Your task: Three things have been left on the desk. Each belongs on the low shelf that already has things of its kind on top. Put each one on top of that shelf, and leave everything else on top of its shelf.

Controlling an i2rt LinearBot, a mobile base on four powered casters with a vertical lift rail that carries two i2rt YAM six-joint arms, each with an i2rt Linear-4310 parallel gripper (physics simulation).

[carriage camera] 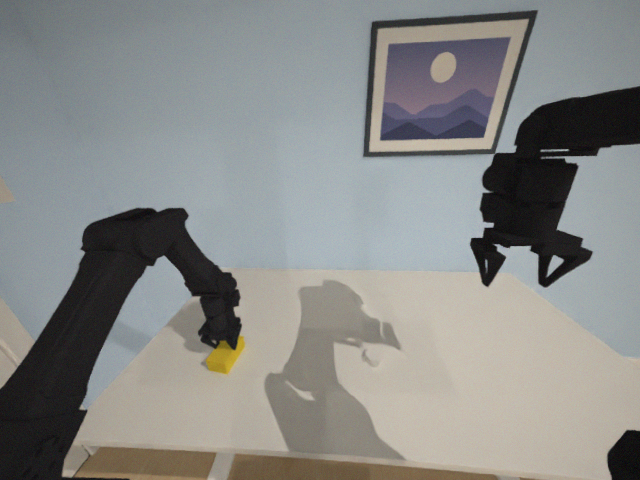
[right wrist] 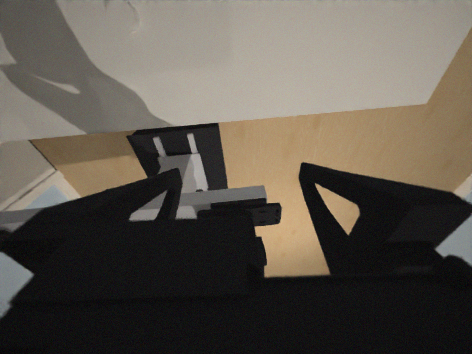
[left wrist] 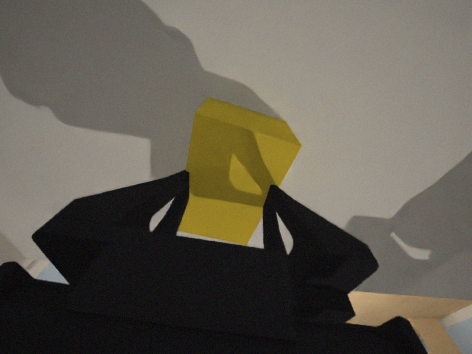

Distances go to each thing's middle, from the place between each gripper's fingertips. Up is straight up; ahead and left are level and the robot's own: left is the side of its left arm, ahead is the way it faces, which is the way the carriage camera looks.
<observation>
I see my right gripper 71 cm short of the framed picture (carriage camera: 436,86), 9 cm to the left of it and 40 cm below it.
I see my left gripper 75 cm to the left of the framed picture, 75 cm below it and 57 cm short of it.
</observation>
